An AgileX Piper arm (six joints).
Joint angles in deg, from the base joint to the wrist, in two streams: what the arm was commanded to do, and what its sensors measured. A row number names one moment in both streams.
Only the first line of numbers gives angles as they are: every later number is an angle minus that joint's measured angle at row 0.
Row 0, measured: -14.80, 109.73, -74.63, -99.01, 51.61, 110.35
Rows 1 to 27, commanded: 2.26, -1.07, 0.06, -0.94, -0.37, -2.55; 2.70, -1.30, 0.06, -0.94, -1.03, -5.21; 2.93, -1.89, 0.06, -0.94, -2.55, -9.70; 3.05, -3.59, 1.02, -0.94, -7.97, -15.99; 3.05, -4.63, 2.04, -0.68, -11.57, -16.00; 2.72, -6.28, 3.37, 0.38, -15.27, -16.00; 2.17, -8.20, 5.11, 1.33, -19.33, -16.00; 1.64, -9.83, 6.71, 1.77, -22.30, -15.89; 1.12, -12.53, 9.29, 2.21, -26.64, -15.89; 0.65, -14.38, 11.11, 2.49, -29.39, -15.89; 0.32, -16.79, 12.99, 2.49, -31.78, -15.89; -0.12, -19.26, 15.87, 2.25, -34.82, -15.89; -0.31, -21.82, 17.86, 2.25, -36.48, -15.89; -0.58, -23.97, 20.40, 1.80, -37.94, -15.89; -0.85, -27.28, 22.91, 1.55, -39.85, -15.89; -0.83, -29.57, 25.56, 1.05, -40.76, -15.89; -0.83, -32.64, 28.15, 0.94, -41.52, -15.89; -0.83, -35.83, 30.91, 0.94, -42.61, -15.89; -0.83, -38.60, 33.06, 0.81, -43.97, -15.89; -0.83, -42.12, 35.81, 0.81, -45.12, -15.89; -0.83, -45.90, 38.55, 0.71, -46.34, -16.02; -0.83, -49.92, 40.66, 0.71, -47.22, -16.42; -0.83, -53.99, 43.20, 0.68, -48.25, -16.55; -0.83, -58.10, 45.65, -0.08, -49.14, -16.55; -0.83, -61.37, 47.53, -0.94, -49.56, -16.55; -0.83, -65.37, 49.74, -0.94, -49.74, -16.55; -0.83, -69.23, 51.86, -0.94, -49.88, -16.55
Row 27, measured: -0.53, -56.03, 44.59, 0.70, -47.76, -15.93
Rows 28 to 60, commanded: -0.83, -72.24, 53.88, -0.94, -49.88, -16.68; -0.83, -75.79, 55.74, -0.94, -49.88, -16.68; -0.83, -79.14, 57.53, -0.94, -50.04, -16.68; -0.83, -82.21, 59.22, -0.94, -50.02, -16.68; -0.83, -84.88, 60.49, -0.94, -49.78, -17.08; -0.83, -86.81, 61.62, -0.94, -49.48, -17.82; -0.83, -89.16, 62.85, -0.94, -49.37, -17.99; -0.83, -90.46, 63.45, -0.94, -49.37, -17.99; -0.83, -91.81, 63.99, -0.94, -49.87, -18.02; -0.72, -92.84, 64.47, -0.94, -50.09, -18.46; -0.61, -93.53, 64.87, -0.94, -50.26, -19.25; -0.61, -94.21, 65.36, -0.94, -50.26, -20.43; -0.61, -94.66, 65.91, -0.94, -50.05, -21.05; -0.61, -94.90, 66.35, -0.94, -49.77, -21.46; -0.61, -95.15, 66.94, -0.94, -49.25, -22.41; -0.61, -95.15, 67.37, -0.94, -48.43, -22.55; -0.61, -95.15, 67.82, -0.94, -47.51, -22.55; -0.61, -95.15, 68.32, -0.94, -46.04, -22.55; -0.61, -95.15, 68.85, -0.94, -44.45, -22.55; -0.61, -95.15, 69.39, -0.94, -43.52, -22.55; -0.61, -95.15, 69.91, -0.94, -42.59, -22.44; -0.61, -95.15, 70.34, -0.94, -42.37, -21.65; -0.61, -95.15, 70.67, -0.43, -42.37, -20.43; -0.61, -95.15, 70.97, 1.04, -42.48, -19.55; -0.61, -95.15, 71.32, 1.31, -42.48, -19.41; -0.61, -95.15, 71.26, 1.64, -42.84, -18.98; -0.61, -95.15, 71.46, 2.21, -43.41, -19.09; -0.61, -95.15, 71.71, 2.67, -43.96, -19.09; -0.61, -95.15, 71.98, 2.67, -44.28, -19.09; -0.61, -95.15, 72.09, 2.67, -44.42, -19.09; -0.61, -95.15, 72.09, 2.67, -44.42, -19.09; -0.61, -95.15, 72.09, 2.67, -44.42, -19.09; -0.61, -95.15, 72.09, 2.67, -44.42, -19.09
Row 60, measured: -0.53, -94.88, 71.82, 2.18, -43.88, -19.37
